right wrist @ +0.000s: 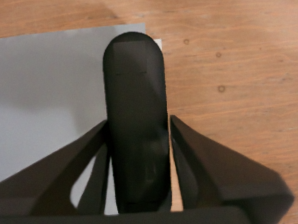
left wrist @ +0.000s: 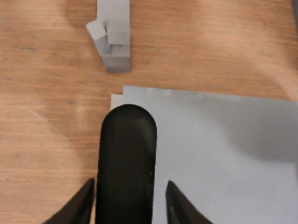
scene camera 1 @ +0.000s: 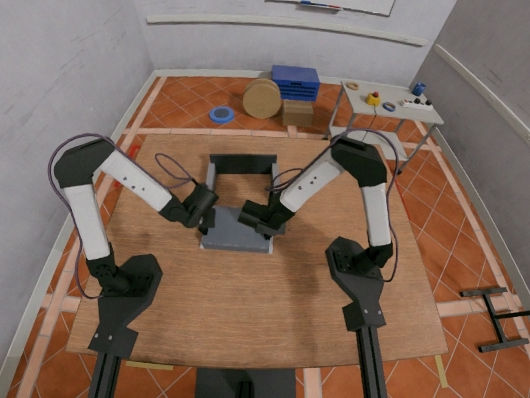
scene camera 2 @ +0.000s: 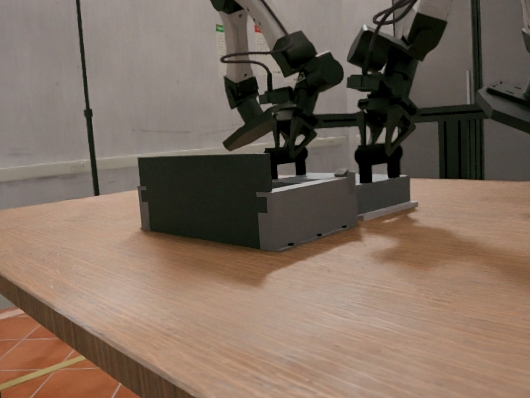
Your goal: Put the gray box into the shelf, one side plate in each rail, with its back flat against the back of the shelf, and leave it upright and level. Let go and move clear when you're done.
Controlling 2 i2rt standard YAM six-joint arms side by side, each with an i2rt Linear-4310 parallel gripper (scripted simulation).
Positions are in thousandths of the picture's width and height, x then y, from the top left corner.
I see my left gripper (scene camera 2: 708, 391), my right gripper (scene camera 2: 537, 398), a gray box (scene camera 2: 712, 489) and a dark back panel (scene camera 2: 422, 456).
The gray box also shows in the right wrist view (right wrist: 200, 391), in the left wrist view (left wrist: 747, 676) and in scene camera 1 (scene camera 1: 431, 589). My left gripper is seen too in the left wrist view (left wrist: 441, 833). My right gripper also shows in the right wrist view (right wrist: 468, 560).
